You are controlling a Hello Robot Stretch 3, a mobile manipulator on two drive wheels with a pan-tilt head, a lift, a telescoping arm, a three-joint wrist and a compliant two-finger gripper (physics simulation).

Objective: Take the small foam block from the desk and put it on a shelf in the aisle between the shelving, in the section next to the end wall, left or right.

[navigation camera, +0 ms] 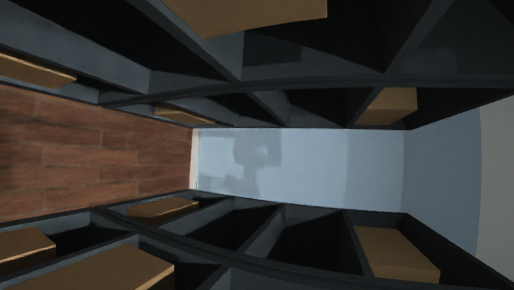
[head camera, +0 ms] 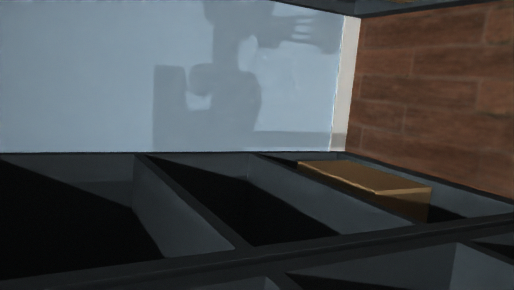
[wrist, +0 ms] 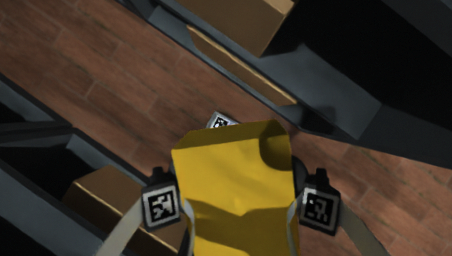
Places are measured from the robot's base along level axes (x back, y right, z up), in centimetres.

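Where they show: gripper, fingertip midpoint: (wrist: 237, 173).
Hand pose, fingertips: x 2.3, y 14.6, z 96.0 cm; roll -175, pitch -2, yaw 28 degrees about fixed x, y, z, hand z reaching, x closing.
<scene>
Things, the pixels of their top centre, and the offset from my fingertips. Level surfaces: height alone.
- small foam block at its top centre: (wrist: 245, 223) dx +0.5, dy -0.9, dz +6.1 cm
- box at its top centre: (head camera: 326, 212) (navigation camera: 202, 101) dx -125.1, dy -45.9, dz -61.4 cm
- brown plank floor at its surface level: dz -96.0 cm
The small foam block (wrist: 235, 185), yellow, is between the two fingers of my gripper (wrist: 237, 173) in the wrist view. Both fingertips press its sides, and it hides part of the floor. The gripper and block do not show in the head or navigation views. Dark shelving (head camera: 325, 239) (navigation camera: 310, 80) runs toward the pale blue end wall (head camera: 100, 75) (navigation camera: 320, 165). A second row of shelving (navigation camera: 165, 236) (wrist: 35, 127) stands across the aisle. The sections nearest the wall show in the head and navigation views. The desk does not show.
Brown boxes stand in some compartments, including one box (head camera: 365, 175) low near the wall and others (navigation camera: 395, 255) (wrist: 107, 190). The brown plank floor (head camera: 430, 90) (navigation camera: 75, 150) (wrist: 125, 95) lies between the rows. Shelf edges flank the block in the wrist view.
</scene>
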